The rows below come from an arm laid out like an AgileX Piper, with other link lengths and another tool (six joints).
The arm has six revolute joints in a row. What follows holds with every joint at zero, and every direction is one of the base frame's. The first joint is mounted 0.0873 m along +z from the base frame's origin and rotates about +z. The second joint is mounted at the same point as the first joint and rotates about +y. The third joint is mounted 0.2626 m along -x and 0.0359 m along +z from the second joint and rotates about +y. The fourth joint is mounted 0.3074 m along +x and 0.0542 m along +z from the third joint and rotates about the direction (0.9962, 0, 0.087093). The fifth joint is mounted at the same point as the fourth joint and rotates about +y. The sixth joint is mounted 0.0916 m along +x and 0.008 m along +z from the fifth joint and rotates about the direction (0.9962, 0, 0.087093). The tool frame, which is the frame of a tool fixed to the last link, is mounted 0.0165 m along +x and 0.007 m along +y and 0.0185 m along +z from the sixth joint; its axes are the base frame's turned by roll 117.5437, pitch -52.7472 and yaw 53.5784 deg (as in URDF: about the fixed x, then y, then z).
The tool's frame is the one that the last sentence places.
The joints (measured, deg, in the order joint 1, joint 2, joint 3, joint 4, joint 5, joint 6), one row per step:
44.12 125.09 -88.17 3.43 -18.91 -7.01
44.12 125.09 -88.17 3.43 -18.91 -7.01
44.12 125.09 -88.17 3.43 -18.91 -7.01
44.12 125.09 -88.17 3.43 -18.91 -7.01
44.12 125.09 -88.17 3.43 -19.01 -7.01
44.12 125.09 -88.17 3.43 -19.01 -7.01
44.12 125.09 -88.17 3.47 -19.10 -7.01
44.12 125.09 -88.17 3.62 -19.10 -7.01
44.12 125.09 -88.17 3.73 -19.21 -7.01
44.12 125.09 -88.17 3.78 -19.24 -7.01
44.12 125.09 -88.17 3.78 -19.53 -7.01
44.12 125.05 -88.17 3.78 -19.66 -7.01
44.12 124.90 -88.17 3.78 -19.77 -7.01
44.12 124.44 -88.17 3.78 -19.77 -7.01
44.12 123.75 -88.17 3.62 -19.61 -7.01
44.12 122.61 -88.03 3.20 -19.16 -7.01
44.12 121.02 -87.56 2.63 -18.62 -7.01
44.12 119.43 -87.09 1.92 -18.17 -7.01
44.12 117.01 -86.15 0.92 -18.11 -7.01
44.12 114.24 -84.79 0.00 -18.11 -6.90
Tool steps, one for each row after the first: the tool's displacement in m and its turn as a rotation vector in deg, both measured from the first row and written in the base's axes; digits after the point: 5 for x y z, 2 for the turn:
0.00000 0.00000 0.00000 0.00 0.00 0.00
0.00000 0.00000 0.00000 0.00 0.00 0.00
0.00000 0.00000 0.00000 0.00 0.00 0.00
0.00002 0.00000 0.00019 0.07 -0.07 -0.01
0.00002 0.00000 0.00019 0.07 -0.07 -0.01
0.00006 -0.00002 0.00037 0.15 -0.12 -0.03
0.00016 -0.00011 0.00038 0.24 -0.03 -0.11
0.00025 -0.00017 0.00061 0.38 -0.04 -0.17
0.00029 -0.00020 0.00067 0.43 -0.04 -0.20
0.00035 -0.00020 0.00123 0.63 -0.25 -0.22
0.00035 -0.00022 0.00188 0.74 -0.38 -0.23
0.00028 -0.00030 0.00358 0.92 -0.57 -0.23
-0.00001 -0.00058 0.00815 1.24 -0.89 -0.23
-0.00062 -0.00095 0.01468 1.52 -1.37 -0.14
-0.00211 -0.00179 0.02411 1.66 -2.00 0.11
-0.00478 -0.00361 0.03544 1.72 -2.75 0.42
-0.00771 -0.00553 0.04682 1.74 -3.66 0.78
-0.01272 -0.00919 0.06353 2.09 -5.30 1.24
-0.01912 -0.01432 0.08042 2.56 -6.81 1.62

